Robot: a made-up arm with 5 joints.
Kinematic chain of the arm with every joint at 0, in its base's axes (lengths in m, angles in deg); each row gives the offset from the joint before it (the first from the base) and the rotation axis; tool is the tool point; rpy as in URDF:
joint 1: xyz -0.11 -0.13 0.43 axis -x
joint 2: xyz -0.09 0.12 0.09 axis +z
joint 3: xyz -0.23 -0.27 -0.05 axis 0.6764 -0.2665 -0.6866
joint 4: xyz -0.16 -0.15 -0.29 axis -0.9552 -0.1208 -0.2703
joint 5: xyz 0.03 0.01 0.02 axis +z
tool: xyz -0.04 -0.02 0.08 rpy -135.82 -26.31 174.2
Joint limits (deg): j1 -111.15..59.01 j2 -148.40..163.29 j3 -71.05..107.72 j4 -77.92..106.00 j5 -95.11..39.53
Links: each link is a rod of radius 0.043 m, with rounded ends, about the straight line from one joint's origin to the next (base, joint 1, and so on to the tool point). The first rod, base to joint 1, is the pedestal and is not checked.
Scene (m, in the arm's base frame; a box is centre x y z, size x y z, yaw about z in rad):
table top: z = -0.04
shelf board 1: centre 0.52 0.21 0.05 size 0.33 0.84 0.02 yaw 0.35
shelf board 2: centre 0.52 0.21 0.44 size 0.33 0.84 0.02 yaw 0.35
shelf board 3: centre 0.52 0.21 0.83 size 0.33 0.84 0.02 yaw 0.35
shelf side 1: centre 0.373 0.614 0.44 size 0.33 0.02 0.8 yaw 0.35
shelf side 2: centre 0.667 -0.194 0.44 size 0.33 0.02 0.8 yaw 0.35
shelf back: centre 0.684 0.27 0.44 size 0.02 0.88 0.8 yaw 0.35
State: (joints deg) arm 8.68 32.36 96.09 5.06 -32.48
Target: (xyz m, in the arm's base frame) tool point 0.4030 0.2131 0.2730
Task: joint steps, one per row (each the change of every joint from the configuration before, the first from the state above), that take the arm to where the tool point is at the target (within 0.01 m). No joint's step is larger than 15 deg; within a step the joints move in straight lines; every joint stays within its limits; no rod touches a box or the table.
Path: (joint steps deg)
1: -1.13 14.15 -12.86 -6.78 2.55
2: -1.12 14.15 -12.86 -6.78 2.54
3: -1.13 14.16 -12.86 -6.78 2.55
4: -1.13 14.15 -12.86 -6.78 2.54
5: -1.13 14.15 -12.86 -6.78 2.55
6: -1.12 14.15 -12.86 -6.78 2.54
7: -1.13 14.15 -12.86 -6.78 2.55
8: -1.13 14.15 -12.86 -6.78 2.54

